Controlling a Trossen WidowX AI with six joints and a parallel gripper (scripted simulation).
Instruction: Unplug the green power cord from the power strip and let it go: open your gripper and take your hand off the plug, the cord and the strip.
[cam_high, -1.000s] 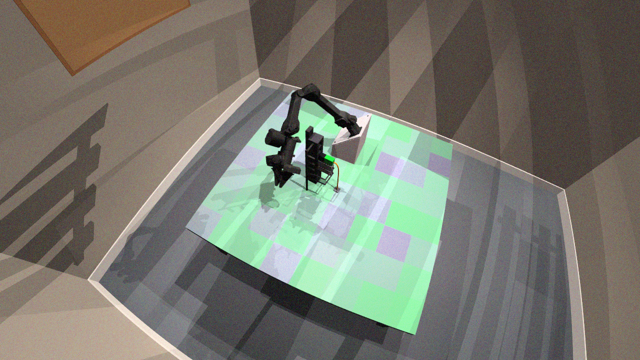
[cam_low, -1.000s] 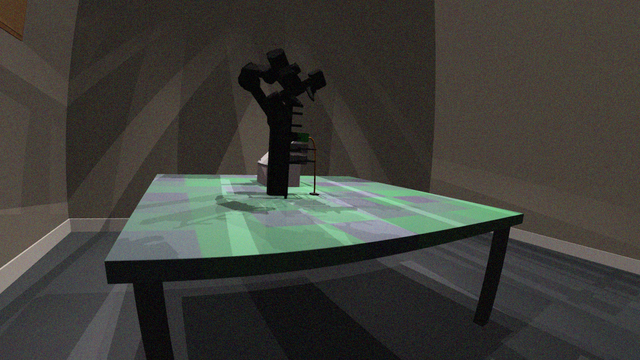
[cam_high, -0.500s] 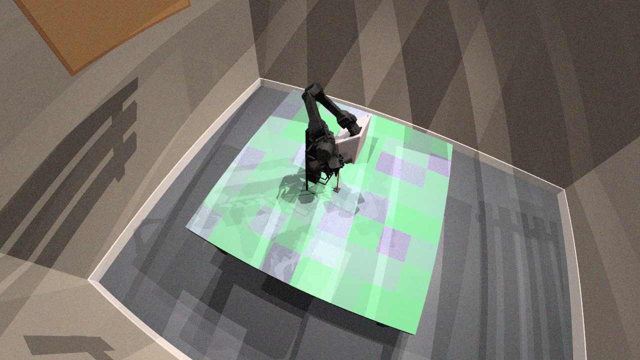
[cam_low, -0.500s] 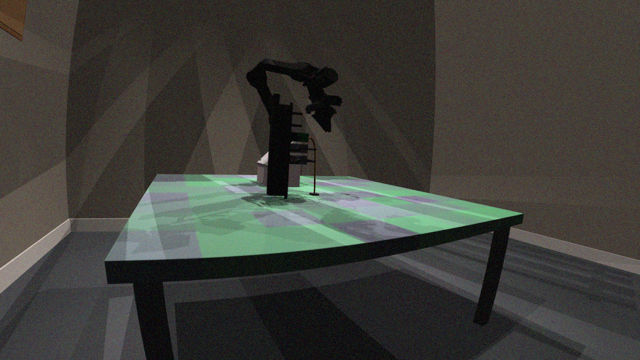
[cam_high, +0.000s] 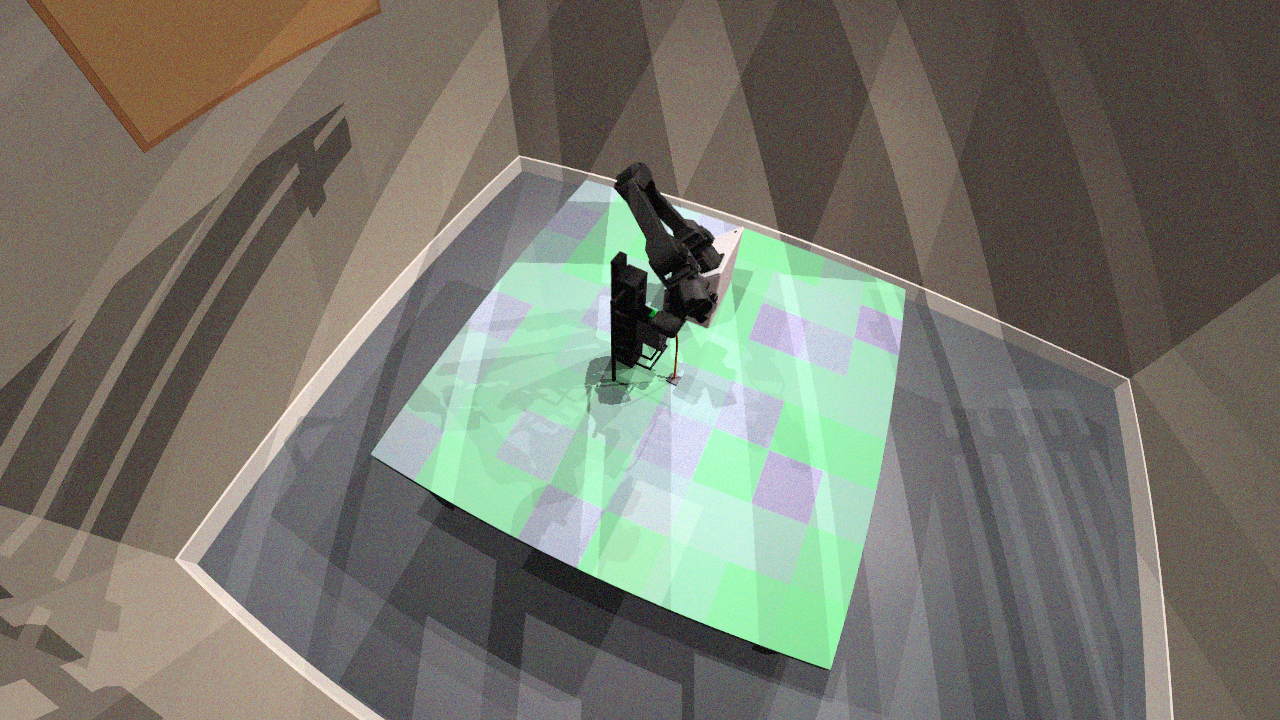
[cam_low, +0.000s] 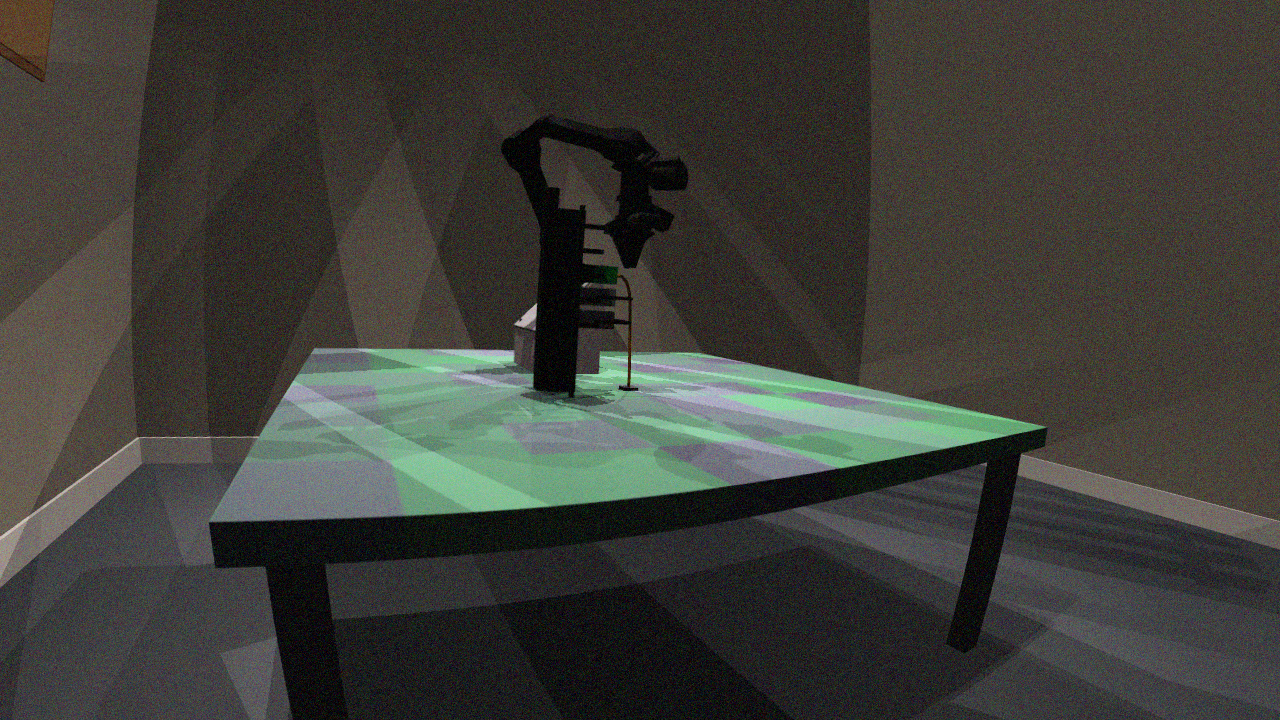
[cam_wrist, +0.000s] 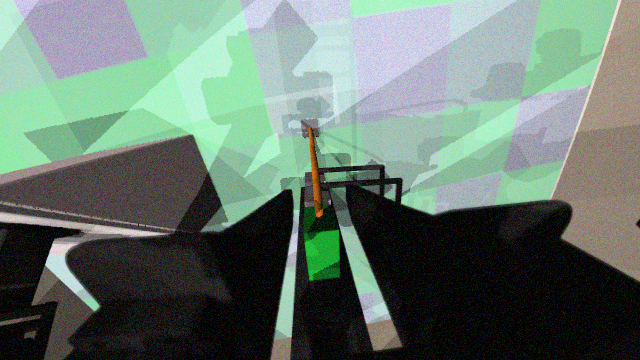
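Right now my gripper tip is 1 cm past the green plug, 7 cm to the left of it and 1 cm above it.
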